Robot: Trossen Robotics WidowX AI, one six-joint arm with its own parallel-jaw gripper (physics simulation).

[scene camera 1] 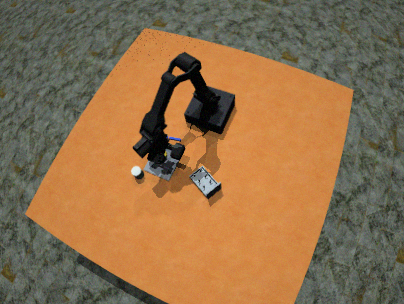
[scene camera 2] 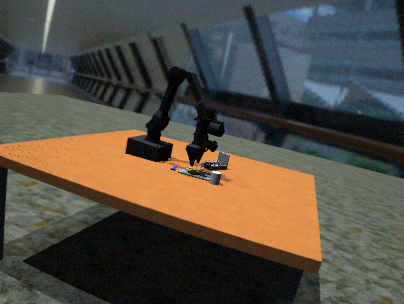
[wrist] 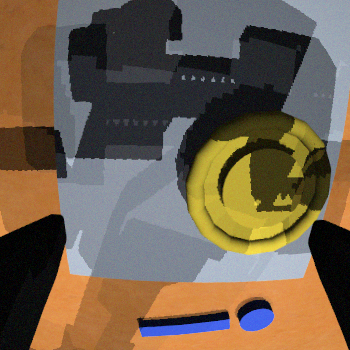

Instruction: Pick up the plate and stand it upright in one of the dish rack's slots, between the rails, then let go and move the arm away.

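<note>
The yellow round plate [wrist: 257,182] [scene camera 2: 194,171] lies on a flat grey board [wrist: 135,200], toward its right side in the wrist view, with shadows across both. My gripper [wrist: 192,232] [scene camera 2: 192,163] is open and empty, pointing down above the board. In the wrist view its fingers stand wide apart, and the plate shows between and beyond them, nearer the right finger. In scene camera 1 the arm hides the fingertips and most of the plate. The grey dish rack [scene camera 1: 215,190] [scene camera 2: 223,160] stands apart from the board, with small upright pegs and a taller wall at one end.
A white cup [scene camera 1: 137,172] [scene camera 2: 215,178] stands close beside the board. A blue utensil, with a bar [wrist: 185,325] and a round head [wrist: 256,316], lies on the orange table [scene camera 1: 250,210] [scene camera 2: 250,215] near the board's edge. The arm's black base [scene camera 1: 210,111] [scene camera 2: 148,148] stands on the table.
</note>
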